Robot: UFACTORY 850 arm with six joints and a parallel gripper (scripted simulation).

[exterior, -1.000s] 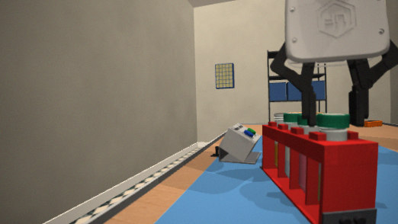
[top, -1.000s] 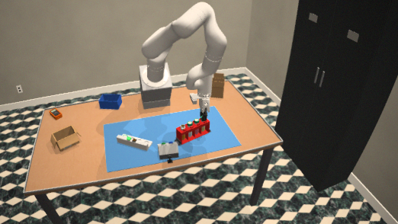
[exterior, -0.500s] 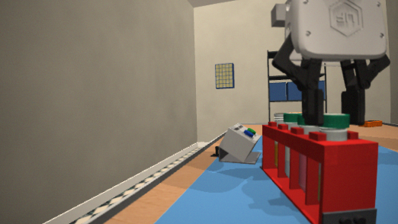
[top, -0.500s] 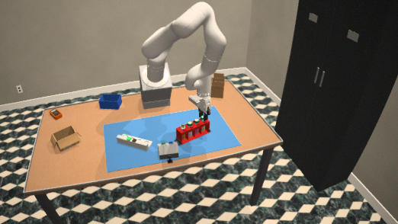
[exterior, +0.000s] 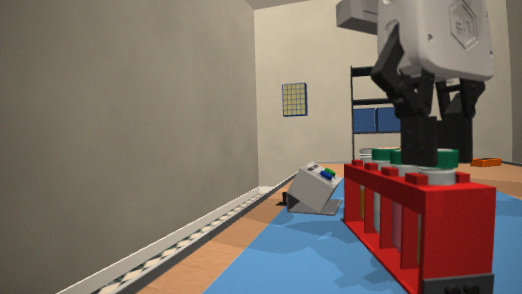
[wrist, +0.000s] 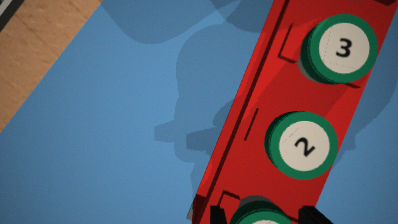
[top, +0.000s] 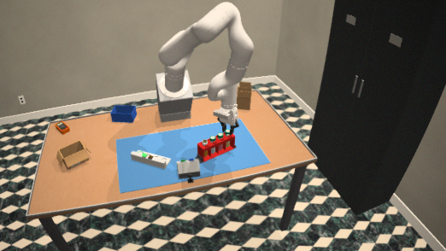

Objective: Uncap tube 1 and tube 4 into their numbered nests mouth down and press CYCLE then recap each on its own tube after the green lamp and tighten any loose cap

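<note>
Right now my hand is 1 cm above the green cap. Round my hand: green ready key 28 cm to the right, 14 cm ahead, 6 cm below; then key housing 25 cm to the right, 16 cm ahead, 8 cm below; then blue cycle key 23 cm to the right, 14 cm ahead, 6 cm below.
</note>
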